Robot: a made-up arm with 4 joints. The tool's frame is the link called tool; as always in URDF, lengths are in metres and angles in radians.
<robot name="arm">
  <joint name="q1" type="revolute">
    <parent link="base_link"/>
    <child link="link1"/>
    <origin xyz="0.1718 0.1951 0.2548" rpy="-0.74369 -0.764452 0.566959"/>
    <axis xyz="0 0 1"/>
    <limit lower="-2.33" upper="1.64" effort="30" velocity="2.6"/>
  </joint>
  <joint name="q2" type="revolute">
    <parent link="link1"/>
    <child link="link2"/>
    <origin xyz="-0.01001 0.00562 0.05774" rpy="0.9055 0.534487 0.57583"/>
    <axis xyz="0 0 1"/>
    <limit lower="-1.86" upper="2.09" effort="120" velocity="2.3"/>
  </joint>
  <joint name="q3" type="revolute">
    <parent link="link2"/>
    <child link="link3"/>
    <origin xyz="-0.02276 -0.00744 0.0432" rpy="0.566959 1.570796 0"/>
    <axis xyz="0 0 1"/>
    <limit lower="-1.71" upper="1.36" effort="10" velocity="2"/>
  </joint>
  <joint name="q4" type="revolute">
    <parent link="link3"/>
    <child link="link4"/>
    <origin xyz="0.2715 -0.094 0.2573" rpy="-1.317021 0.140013 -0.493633"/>
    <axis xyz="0 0 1"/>
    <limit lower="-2.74" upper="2.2" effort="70" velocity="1.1"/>
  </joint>
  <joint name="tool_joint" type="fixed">
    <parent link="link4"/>
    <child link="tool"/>
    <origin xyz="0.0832 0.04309 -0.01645" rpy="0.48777 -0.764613 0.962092"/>
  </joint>
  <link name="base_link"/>
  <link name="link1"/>
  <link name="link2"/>
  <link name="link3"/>
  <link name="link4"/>
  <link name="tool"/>
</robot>
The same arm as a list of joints. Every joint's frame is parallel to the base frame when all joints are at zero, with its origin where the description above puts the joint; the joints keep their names.
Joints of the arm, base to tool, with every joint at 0 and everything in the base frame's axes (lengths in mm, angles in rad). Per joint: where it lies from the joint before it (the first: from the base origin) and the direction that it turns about. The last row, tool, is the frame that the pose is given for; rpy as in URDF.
q1: origin 171.8 195.1 254.8 axis -0.793298 0.297499 0.531199
q2: origin -51.9 18.2 21.0 axis 0 0 1
q3: origin -15.2 -18.5 43.2 axis 1 0 0
q4: origin 257.3 -94.0 -271.5 axis 0.248603 0.835811 -0.489506
tool: origin -57.0 -40.5 -64.5 rpy 2.0699 0.7736 2.2564
Joint limits (rad, base to tool): -2.3300..1.6400 -1.8600..2.0900 -1.7100..1.3600 -2.7400..2.2000

